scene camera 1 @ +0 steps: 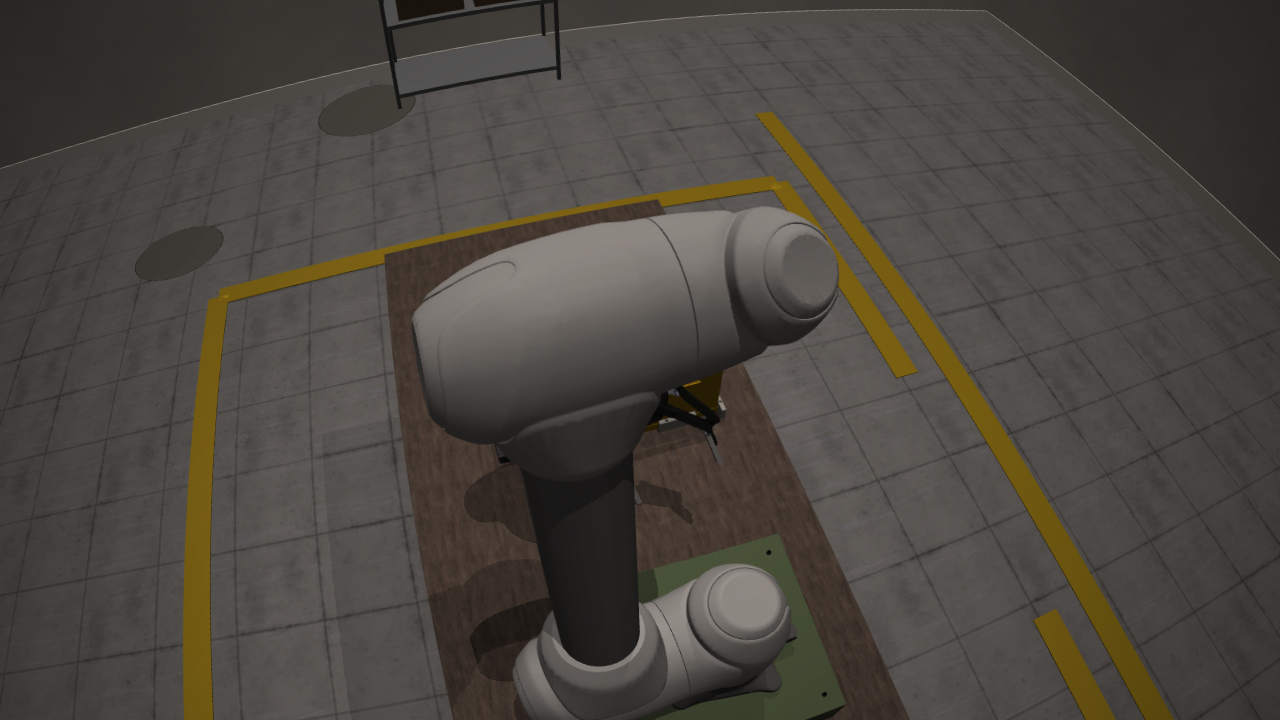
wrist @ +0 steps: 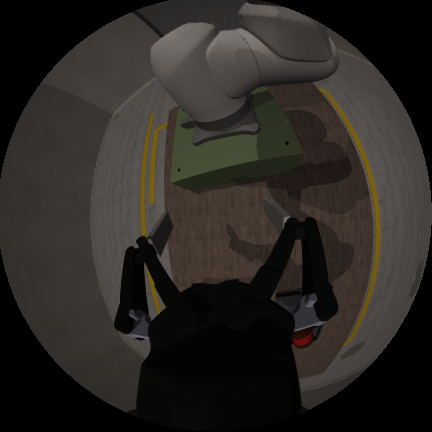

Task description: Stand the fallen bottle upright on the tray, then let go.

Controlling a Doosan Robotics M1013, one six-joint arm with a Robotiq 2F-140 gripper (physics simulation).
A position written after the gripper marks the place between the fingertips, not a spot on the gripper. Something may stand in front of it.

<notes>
In view: the gripper (scene camera 1: 679, 481).
The gripper is seen too in the wrist view (wrist: 215, 211).
</notes>
